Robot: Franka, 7 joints.
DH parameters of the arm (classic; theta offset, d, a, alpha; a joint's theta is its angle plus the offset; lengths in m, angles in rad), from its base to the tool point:
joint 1: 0 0.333 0 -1.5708
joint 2: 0 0 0 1.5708
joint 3: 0 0.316 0.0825 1.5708
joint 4: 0 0 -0.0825 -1.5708
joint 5: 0 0.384 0 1.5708
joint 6: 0 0 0.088 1.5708
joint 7: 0 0.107 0 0
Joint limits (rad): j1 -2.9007..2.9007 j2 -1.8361..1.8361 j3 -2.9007..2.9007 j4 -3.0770..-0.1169 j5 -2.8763..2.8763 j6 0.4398..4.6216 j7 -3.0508..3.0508
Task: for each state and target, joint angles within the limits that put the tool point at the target. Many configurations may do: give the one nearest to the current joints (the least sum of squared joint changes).
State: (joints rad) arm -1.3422 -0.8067 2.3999 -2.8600 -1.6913 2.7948 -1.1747
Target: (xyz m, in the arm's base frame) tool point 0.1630 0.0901 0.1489
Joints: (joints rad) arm -1.4816 -0.3877 1.7831 -2.9854 -1.9656 3.3539 -1.1747
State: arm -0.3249 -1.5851 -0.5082 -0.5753 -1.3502 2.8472 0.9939
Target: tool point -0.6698 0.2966 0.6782
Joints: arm -0.5133 -1.6396 -0.4115 -0.8563 -1.4746 3.1949 0.9939
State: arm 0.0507 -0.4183 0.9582 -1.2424 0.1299 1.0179 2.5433
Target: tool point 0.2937 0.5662 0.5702
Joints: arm 0.3820 0.4447 0.8682 -1.2728 0.1181 1.4837 2.5433
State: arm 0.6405 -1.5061 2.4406 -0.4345 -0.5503 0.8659 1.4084
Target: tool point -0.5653 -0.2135 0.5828
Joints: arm 0.7028 -1.0141 2.3017 -0.3354 -0.5847 0.4398 1.4084
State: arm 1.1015 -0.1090 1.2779 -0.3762 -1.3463 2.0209 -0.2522
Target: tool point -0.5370 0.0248 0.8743
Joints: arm 1.2354 -0.3972 1.5932 -1.1566 -1.1663 1.7791 -0.2522
